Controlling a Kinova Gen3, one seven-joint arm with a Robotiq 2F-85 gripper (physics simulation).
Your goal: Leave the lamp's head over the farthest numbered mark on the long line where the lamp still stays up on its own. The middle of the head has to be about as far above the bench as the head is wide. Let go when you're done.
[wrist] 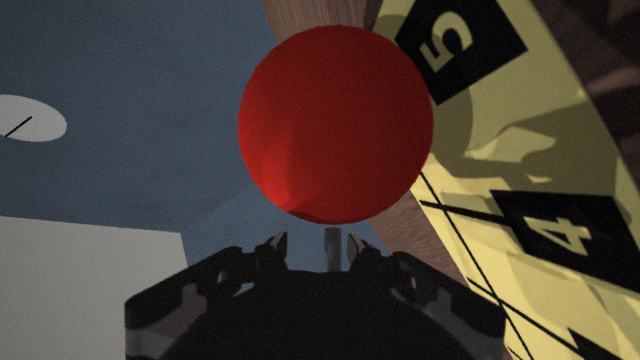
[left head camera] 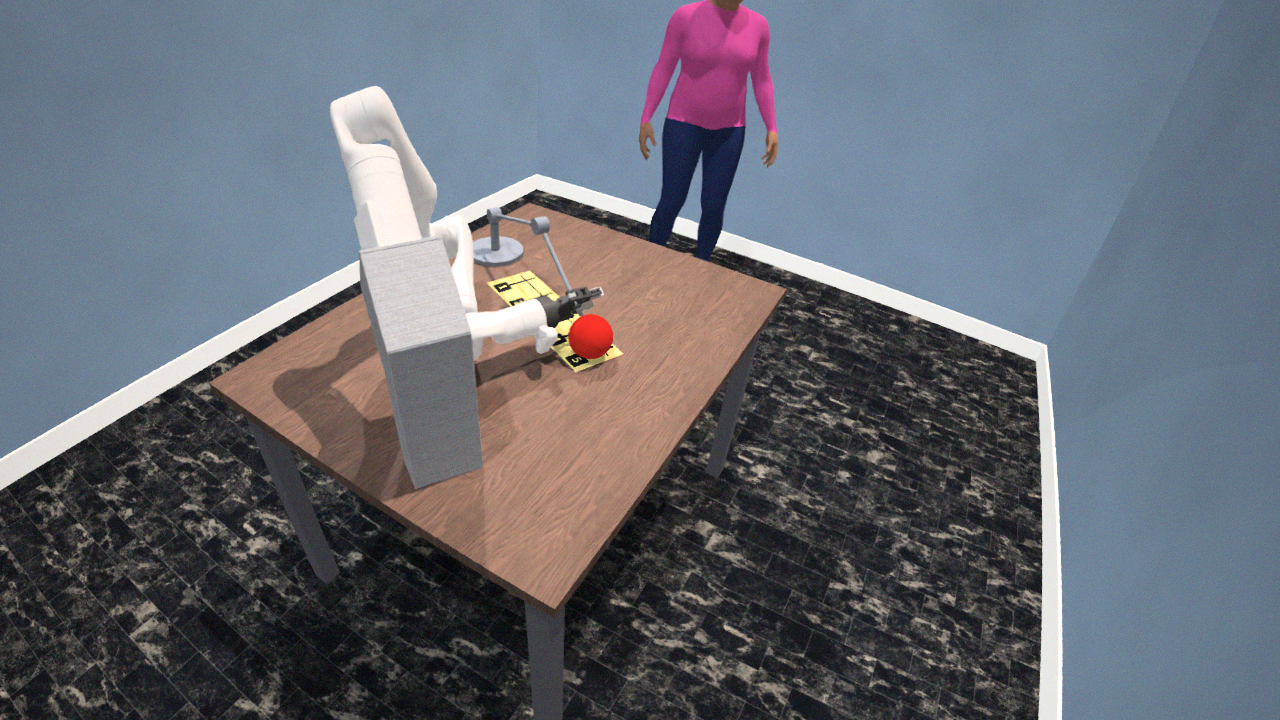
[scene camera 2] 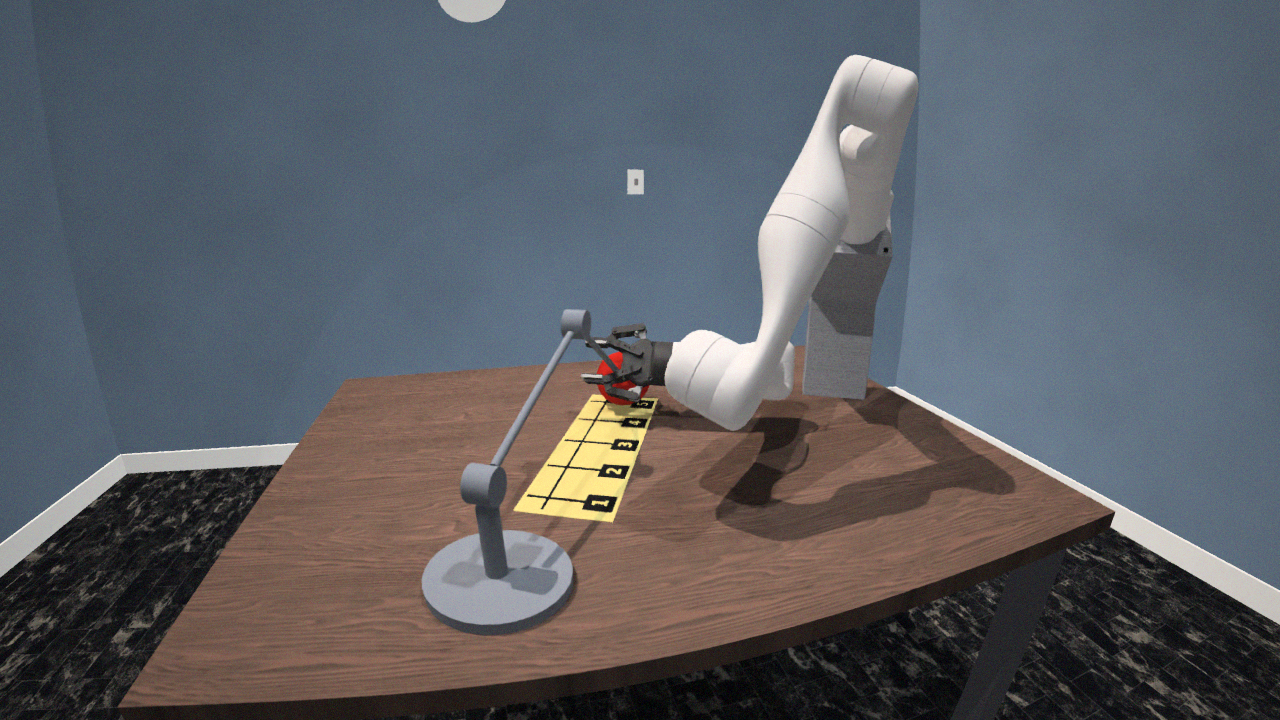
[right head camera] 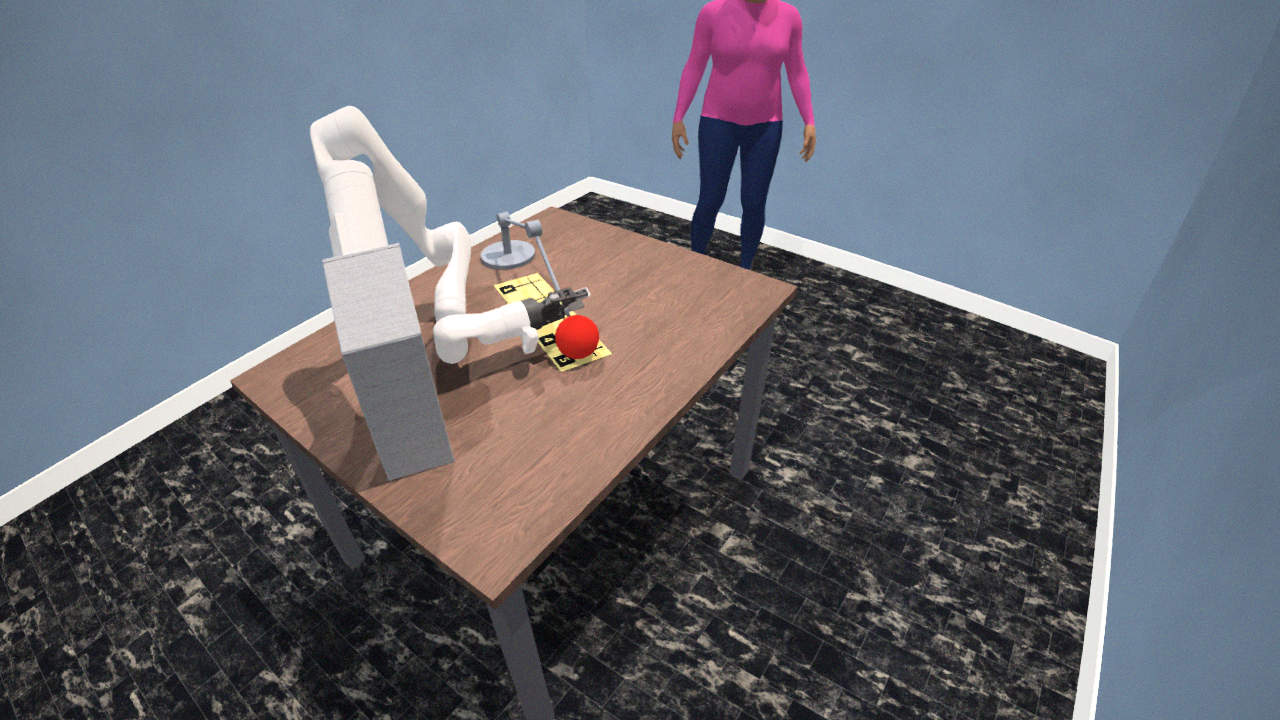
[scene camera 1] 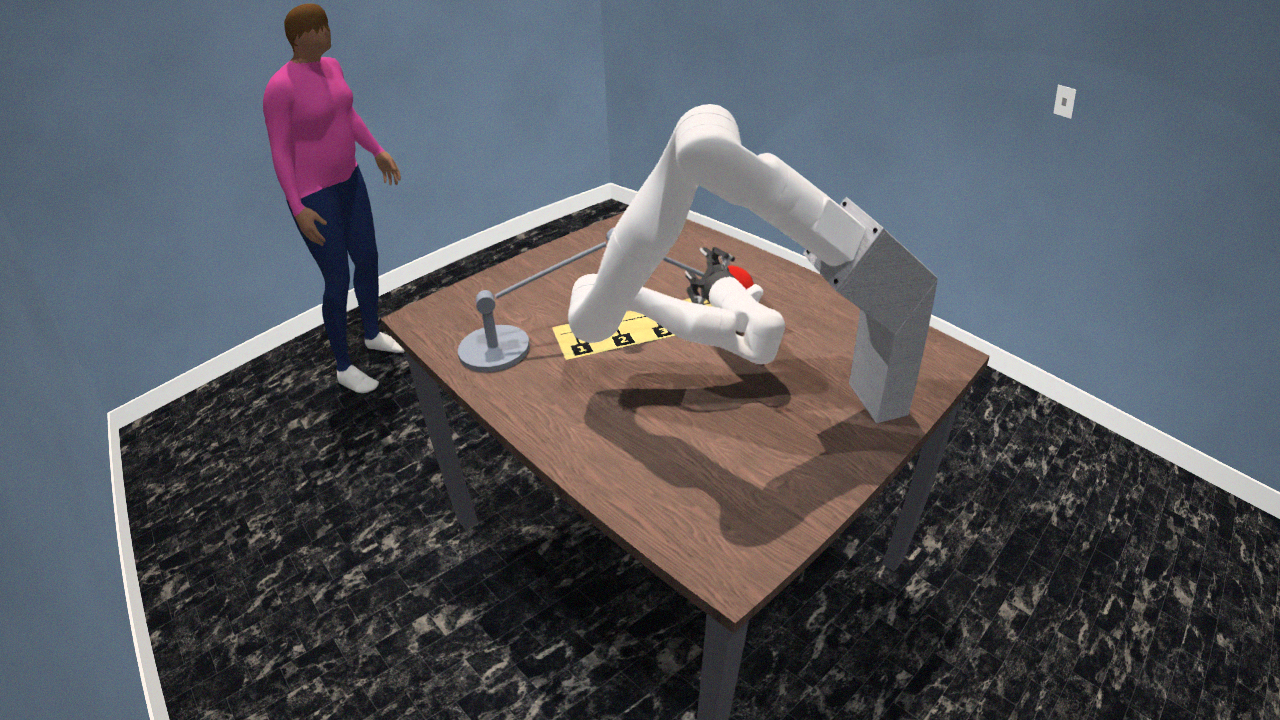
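Pixels of known places: gripper, fingertip midpoint: (wrist: 317, 243) (left head camera: 596, 296) (scene camera 2: 584, 360) (right head camera: 585, 297) (scene camera 1: 695, 261); arm's base, origin of the base link: (left head camera: 398, 260) (scene camera 2: 854, 222) (right head camera: 366, 267) (scene camera 1: 841, 241).
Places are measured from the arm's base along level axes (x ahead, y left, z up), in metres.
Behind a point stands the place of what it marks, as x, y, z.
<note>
The lamp's red ball head (left head camera: 590, 336) {0.371, -0.079, -0.272} (right head camera: 577, 336) {0.379, -0.085, -0.271} (scene camera 1: 740, 277) {0.370, -0.052, -0.261} (scene camera 2: 610, 391) (wrist: 335, 125) {0.351, -0.038, -0.294} hangs low near the 5 end of the yellow numbered strip (left head camera: 508, 282) {0.436, 0.320, -0.352} (scene camera 1: 565, 340) {0.456, 0.328, -0.352} (scene camera 2: 581, 456) {0.450, 0.176, -0.352}. Its exact mark and height are unclear. The grey lamp base (left head camera: 505, 252) {0.512, 0.444, -0.339} (right head camera: 507, 257) {0.486, 0.451, -0.339} (scene camera 1: 494, 351) {0.475, 0.483, -0.339} (scene camera 2: 447, 591) {0.544, 0.517, -0.339} stands flat beyond mark 1. A thin rod (left head camera: 554, 261) {0.425, 0.115, -0.194} (wrist: 332, 250) {0.405, 0.005, -0.266} runs from the elbow joint (left head camera: 539, 225) {0.433, 0.184, -0.131} (scene camera 2: 575, 322) {0.446, 0.218, -0.134} to the head. My gripper (left head camera: 590, 300) {0.464, 0.007, -0.250} (right head camera: 577, 301) {0.464, 0.007, -0.250} (scene camera 2: 590, 360) {0.464, 0.007, -0.250} (wrist: 317, 243) {0.464, 0.007, -0.250} is partly open beside the head, holding nothing; the rod shows between its fingers in the wrist view.
The grey arm pedestal (left head camera: 429, 394) {-0.053, -0.165, -0.149} (right head camera: 398, 402) {-0.043, -0.168, -0.176} (scene camera 1: 886, 358) {-0.074, -0.079, -0.211} (scene camera 2: 836, 331) {-0.014, -0.093, -0.217} stands on the wooden table (left head camera: 626, 420) {0.314, -0.259, -0.353} (scene camera 1: 716, 501) {-0.095, 0.285, -0.353} (scene camera 2: 358, 537) {0.698, 0.424, -0.353}. A person in pink (left head camera: 716, 71) (right head camera: 747, 71) (scene camera 1: 313, 125) stands beyond the lamp's end of the table. The arm's forearm (scene camera 1: 689, 317) {0.180, 0.183, -0.190} passes low over the strip.
</note>
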